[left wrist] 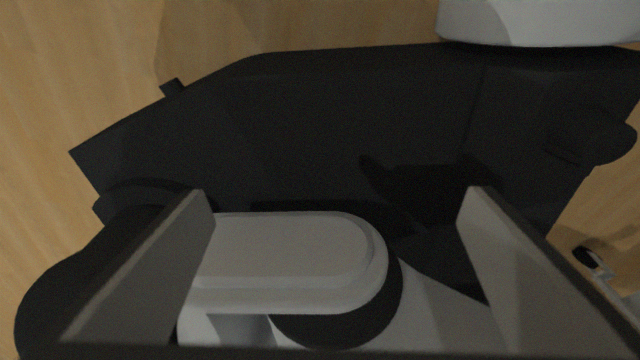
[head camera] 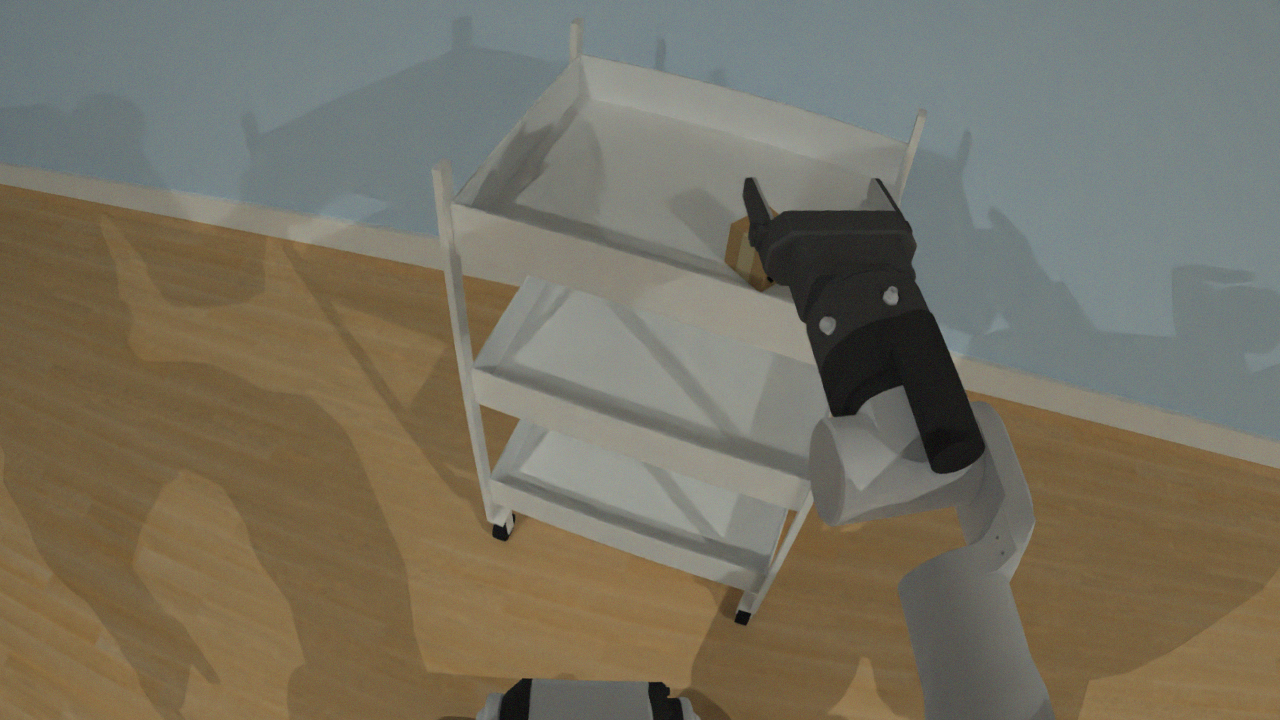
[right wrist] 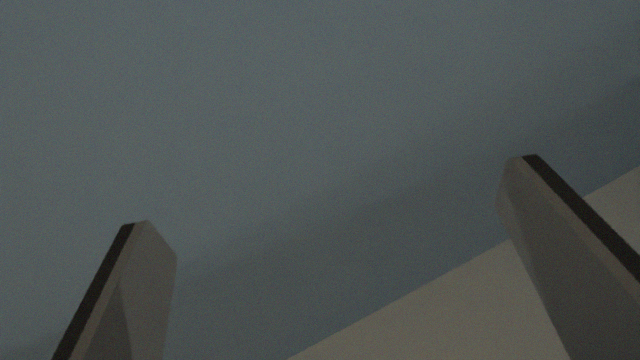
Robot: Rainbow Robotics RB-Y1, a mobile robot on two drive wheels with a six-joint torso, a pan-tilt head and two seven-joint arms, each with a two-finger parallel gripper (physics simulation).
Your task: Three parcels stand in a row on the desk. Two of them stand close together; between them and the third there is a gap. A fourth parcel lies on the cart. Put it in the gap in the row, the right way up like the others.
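Places are measured from the robot's base along level axes (x ahead, y left, z up), in centimetres.
Where they show: left gripper, fingertip midpoint: (left wrist: 331,205); right gripper, fingertip midpoint: (head camera: 813,185) (right wrist: 328,211).
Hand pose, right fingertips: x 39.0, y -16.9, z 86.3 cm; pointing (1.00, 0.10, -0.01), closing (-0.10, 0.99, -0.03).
After its pixels a point has its place.
The parcel (head camera: 744,254) @[z 69.4, x 48.1, y -14.7 cm], brown with a paler tape band, lies on the top tray of the white cart (head camera: 626,268) @[z 71.0, x 43.8, y -2.8 cm] in the head view, near the tray's front edge. My right gripper (head camera: 812,183) @[z 86.3, x 39.0, y -16.9 cm] (right wrist: 328,211) @[z 86.3, x 39.0, y -16.9 cm] is open and empty. In the head view it hangs over the right part of the tray and hides the parcel's right side. Its wrist view shows the wall between the fingers, not the parcel. My left gripper (left wrist: 331,205) @[z 36.5, x -22.2, y 22.2 cm] is open and empty in its own wrist view, above the robot's base. The desk and the three parcels in the row do not show.
The cart's top tray has raised walls and corner posts (head camera: 450,268) @[z 64.6, x 49.7, y 15.3 cm] (head camera: 911,156) @[z 71.9, x 64.8, y -37.3 cm] that stand above them. Two lower shelves are below it. A blue wall (head camera: 1118,134) @[z 69.1, x 84.2, y -83.2 cm] (right wrist: 250,125) @[z 121.3, x 99.0, y -26.3 cm] rises behind the cart. The wooden floor (head camera: 268,537) @[z 0.0, x 46.9, y 58.0 cm] (left wrist: 50,100) @[z 0.0, x -72.6, y 16.0 cm] lies around it.
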